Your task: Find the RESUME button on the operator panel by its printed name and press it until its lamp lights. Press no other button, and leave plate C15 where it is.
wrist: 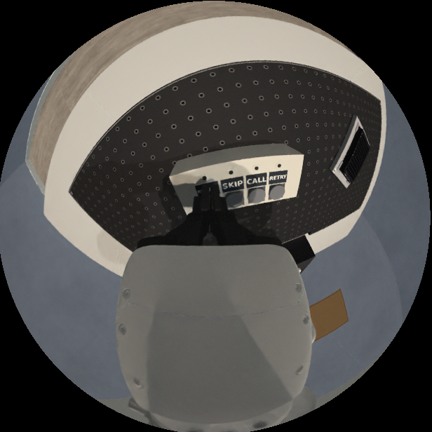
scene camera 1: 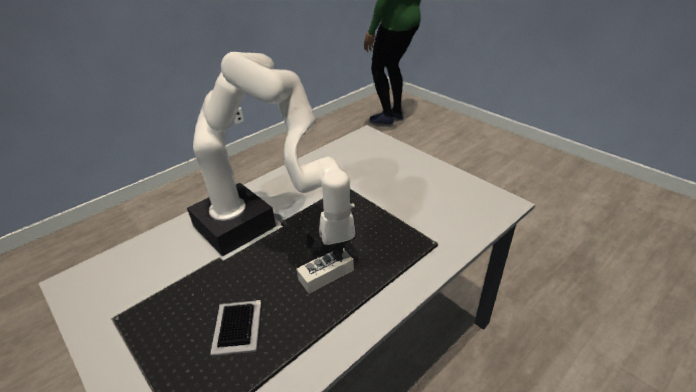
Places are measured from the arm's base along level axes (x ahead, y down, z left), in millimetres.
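Pixels of known places: gripper, between the fingertips: (scene camera 1: 338, 255); arm's base, origin of its link: (scene camera 1: 227, 209).
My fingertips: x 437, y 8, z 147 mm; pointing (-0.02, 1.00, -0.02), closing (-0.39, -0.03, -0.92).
Ahead of a thing's pixels: the offset from my fingertips to its top centre. Level surfaces: height alone.
The operator panel @[dz -42, dx -13, dy +14 mm] (scene camera 1: 328, 278) (wrist: 295, 166) is a cream box with a row of round grey buttons. In the wrist view the labels SKIP (wrist: 232, 185), CALL (wrist: 256, 181) and RETRY (wrist: 278, 177) are readable. The leftmost label (wrist: 200, 190) is mostly covered by the fingers, its name unreadable, and its button is hidden. The small lamp (wrist: 204, 178) above it looks dark. My gripper (scene camera 1: 339, 251) (wrist: 208, 195) is shut and empty, its tips over that leftmost button place; contact cannot be told. A black plate @[dz -351, dx -31, dy +44 mm] (scene camera 1: 236, 325) (wrist: 356, 154) lies in a white frame, its marking unreadable.
The panel and the framed plate are on a black perforated board @[dy +70 mm] (scene camera 1: 175, 310) (wrist: 165, 120) on the pale table @[dy +83 mm] (scene camera 1: 475, 200) (wrist: 80, 130). The arm's black base block (scene camera 1: 235, 230) (wrist: 300, 251) stands at the board's back edge. A person in green (scene camera 1: 397, 15) stands beyond the table.
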